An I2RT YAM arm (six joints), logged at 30 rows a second.
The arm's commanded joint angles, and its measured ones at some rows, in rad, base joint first. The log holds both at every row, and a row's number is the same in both.
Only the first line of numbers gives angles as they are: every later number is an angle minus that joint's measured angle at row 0.
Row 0, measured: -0.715, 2.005, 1.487, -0.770, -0.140, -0.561
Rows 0 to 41, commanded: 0.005, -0.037, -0.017, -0.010, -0.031, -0.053; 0.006, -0.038, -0.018, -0.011, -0.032, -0.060; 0.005, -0.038, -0.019, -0.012, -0.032, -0.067; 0.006, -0.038, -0.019, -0.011, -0.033, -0.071; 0.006, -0.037, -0.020, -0.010, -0.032, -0.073; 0.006, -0.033, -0.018, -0.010, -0.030, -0.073; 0.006, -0.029, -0.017, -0.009, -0.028, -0.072; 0.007, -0.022, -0.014, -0.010, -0.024, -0.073; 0.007, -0.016, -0.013, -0.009, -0.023, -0.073; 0.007, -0.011, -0.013, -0.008, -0.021, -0.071; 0.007, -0.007, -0.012, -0.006, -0.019, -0.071; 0.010, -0.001, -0.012, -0.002, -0.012, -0.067; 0.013, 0.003, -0.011, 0.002, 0.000, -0.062; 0.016, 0.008, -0.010, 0.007, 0.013, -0.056; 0.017, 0.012, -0.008, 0.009, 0.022, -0.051; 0.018, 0.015, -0.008, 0.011, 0.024, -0.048; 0.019, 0.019, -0.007, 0.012, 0.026, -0.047; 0.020, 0.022, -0.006, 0.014, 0.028, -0.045; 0.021, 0.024, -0.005, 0.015, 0.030, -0.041; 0.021, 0.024, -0.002, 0.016, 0.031, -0.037; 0.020, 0.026, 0.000, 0.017, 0.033, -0.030; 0.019, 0.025, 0.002, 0.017, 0.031, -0.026; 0.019, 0.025, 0.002, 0.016, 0.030, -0.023; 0.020, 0.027, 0.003, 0.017, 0.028, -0.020; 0.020, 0.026, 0.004, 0.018, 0.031, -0.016; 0.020, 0.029, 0.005, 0.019, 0.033, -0.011; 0.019, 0.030, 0.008, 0.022, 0.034, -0.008; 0.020, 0.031, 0.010, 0.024, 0.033, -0.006; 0.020, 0.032, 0.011, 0.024, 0.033, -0.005; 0.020, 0.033, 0.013, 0.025, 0.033, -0.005; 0.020, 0.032, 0.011, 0.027, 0.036, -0.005; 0.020, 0.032, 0.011, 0.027, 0.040, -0.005; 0.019, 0.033, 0.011, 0.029, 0.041, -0.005; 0.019, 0.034, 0.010, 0.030, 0.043, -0.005; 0.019, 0.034, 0.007, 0.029, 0.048, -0.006; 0.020, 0.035, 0.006, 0.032, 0.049, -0.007; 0.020, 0.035, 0.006, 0.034, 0.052, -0.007; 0.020, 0.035, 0.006, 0.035, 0.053, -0.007; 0.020, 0.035, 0.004, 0.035, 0.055, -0.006; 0.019, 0.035, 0.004, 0.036, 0.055, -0.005; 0.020, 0.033, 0.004, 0.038, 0.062, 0.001; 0.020, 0.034, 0.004, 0.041, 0.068, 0.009
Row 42, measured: 0.014, 0.021, -0.009, 0.025, 0.047, -0.014
